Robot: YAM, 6 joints.
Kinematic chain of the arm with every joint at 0, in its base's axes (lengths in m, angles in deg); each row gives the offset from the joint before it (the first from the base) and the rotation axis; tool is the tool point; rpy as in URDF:
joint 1: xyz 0 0 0.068 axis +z
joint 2: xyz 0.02 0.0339 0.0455 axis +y
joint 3: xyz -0.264 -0.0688 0 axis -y
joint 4: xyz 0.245 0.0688 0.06 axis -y
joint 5: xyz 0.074 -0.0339 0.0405 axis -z
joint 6: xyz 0.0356 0 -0.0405 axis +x
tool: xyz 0 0 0 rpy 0 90 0
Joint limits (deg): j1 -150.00..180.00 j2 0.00..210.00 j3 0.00..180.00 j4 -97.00..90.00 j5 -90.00..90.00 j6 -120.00..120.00
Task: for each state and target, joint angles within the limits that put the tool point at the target. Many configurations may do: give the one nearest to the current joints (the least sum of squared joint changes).
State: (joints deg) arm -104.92 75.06 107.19 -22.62 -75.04 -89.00
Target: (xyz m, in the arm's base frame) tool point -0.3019 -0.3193 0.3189
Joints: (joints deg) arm -137.78 110.95 98.53 -20.91 -70.85 -89.00
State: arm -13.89 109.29 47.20 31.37 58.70 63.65
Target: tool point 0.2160 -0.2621 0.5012
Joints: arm -45.56 90.33 91.24 38.48 55.31 63.65
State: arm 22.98 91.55 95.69 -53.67 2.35 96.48
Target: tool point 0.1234 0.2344 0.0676
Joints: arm 61.88 117.93 57.68 -58.34 -2.65 96.48
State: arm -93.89 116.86 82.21 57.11 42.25 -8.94
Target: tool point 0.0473 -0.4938 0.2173
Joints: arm -81.84 126.88 82.92 55.11 40.75 -8.94
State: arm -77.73 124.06 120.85 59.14 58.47 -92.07
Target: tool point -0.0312 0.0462 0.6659
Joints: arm -89.02 76.92 137.27 84.97 58.67 -92.07
